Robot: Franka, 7 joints.
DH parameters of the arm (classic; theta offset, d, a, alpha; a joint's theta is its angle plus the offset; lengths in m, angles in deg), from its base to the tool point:
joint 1: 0 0.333 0 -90
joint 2: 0 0 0 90
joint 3: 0 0.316 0.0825 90
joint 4: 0 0 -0.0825 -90
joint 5: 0 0.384 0 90
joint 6: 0 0 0.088 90
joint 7: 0 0.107 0 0
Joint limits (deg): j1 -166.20..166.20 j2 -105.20..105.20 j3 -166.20..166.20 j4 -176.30..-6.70 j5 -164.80..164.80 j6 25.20..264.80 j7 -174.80..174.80
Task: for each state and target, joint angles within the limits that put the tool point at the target. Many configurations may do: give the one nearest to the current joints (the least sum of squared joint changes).
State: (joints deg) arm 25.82 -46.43 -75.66 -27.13 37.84 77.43 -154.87
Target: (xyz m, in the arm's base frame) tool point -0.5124 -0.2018 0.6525
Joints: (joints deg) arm -9.52 -68.30 -78.72 -38.01 30.96 25.33 -154.87
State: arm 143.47 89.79 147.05 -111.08 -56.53 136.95 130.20
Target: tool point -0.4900 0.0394 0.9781
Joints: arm 147.96 69.66 152.18 -63.01 -54.82 146.21 130.20
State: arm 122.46 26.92 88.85 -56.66 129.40 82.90 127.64
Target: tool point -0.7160 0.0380 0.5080
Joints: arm 129.37 54.58 66.14 -86.06 126.42 88.20 127.64
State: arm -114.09 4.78 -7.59 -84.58 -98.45 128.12 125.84
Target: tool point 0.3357 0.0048 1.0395
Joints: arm -94.01 -41.43 37.32 -72.99 -98.58 138.68 125.84
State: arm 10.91 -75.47 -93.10 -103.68 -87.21 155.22 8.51
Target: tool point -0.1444 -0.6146 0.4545
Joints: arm 5.73 -74.19 -87.98 -108.65 -87.83 157.34 8.51
